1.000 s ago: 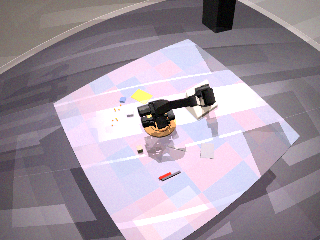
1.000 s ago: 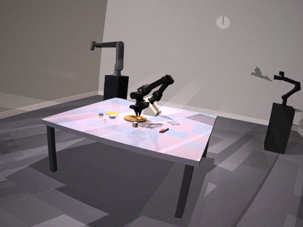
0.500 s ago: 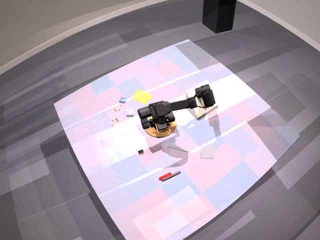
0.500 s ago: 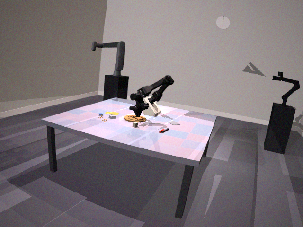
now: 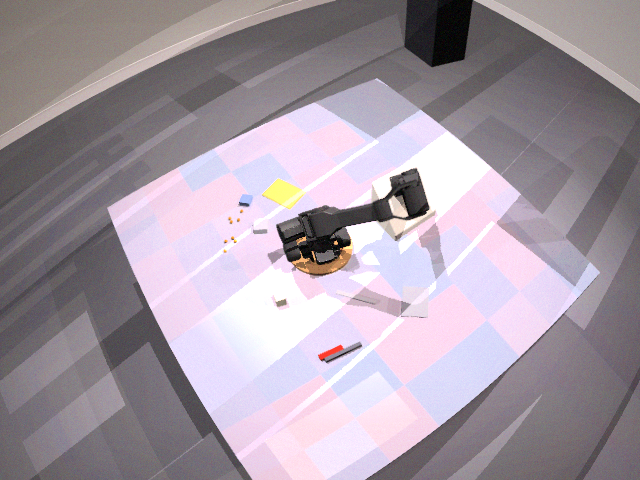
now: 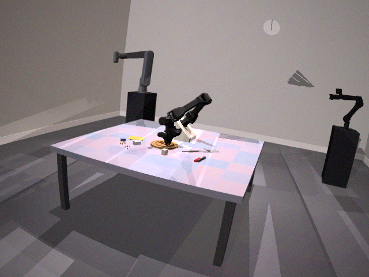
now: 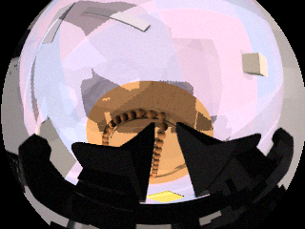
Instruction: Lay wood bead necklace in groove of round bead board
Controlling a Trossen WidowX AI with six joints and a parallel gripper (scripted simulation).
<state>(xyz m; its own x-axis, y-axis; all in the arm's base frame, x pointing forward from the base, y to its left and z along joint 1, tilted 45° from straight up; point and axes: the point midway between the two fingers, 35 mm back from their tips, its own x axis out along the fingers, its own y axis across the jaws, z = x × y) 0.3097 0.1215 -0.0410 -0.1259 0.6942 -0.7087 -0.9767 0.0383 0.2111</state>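
Right now the round bead board is 5 cm to the right of my gripper tip, 3 cm behind it and 1 cm below it. Also, from my gripper tip: cream cube (16 cm ahead, 7 cm to the left); then white block (20 cm to the right, 10 cm ahead); then thin rod (16 cm to the left, 4 cm behind, 1 cm below).
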